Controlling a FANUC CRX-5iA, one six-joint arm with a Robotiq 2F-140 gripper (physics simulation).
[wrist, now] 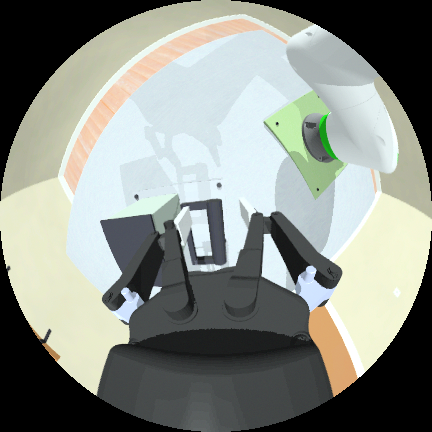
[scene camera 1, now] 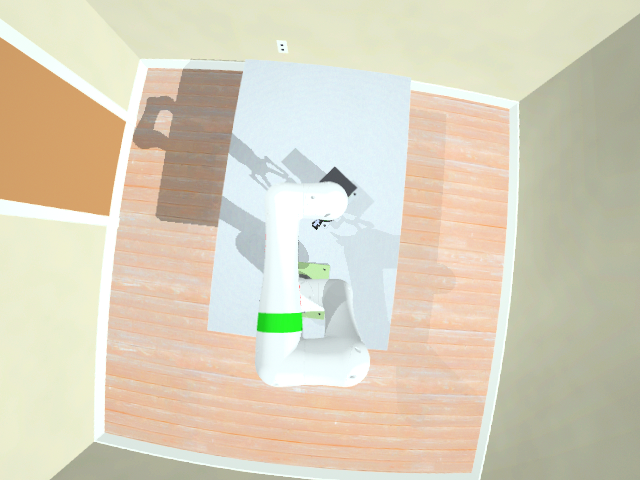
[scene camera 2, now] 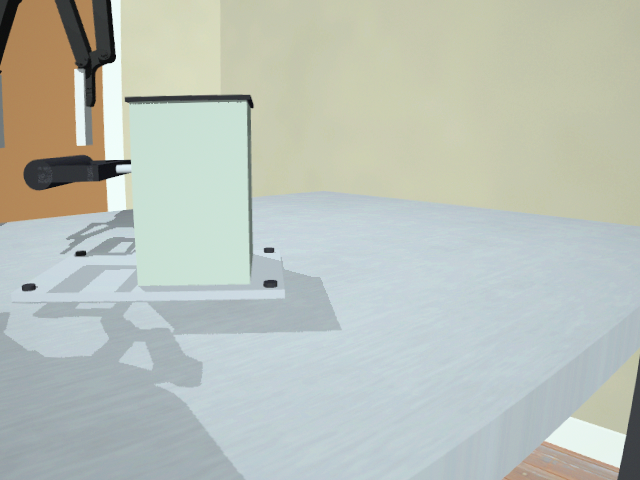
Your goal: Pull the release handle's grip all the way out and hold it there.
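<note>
The release handle's box (scene camera 1: 338,179) (scene camera 2: 191,191) (wrist: 127,240) is pale green with a dark top and stands upright on a pale base plate (scene camera 2: 206,295). Its black grip (scene camera 2: 38,174) (wrist: 217,232) sticks out sideways from the box as a rectangular loop with a round outer bar; a short white rod (scene camera 2: 124,168) shows between the grip and the box. My gripper (scene camera 2: 42,144) (wrist: 214,210) is open and empty, pointing down. In scene camera 2 its pale fingertips end a little above the grip. In the wrist view the outer bar appears between the two pads. In scene camera 1 the arm hides most of the gripper and grip.
The box stands right beside one finger in the wrist view. The arm's base sits on a green plate (scene camera 1: 320,269) (wrist: 287,120) on the pale table (scene camera 1: 320,113) (scene camera 2: 413,310). Dark bolts (scene camera 2: 270,283) stand up at the base plate's corners.
</note>
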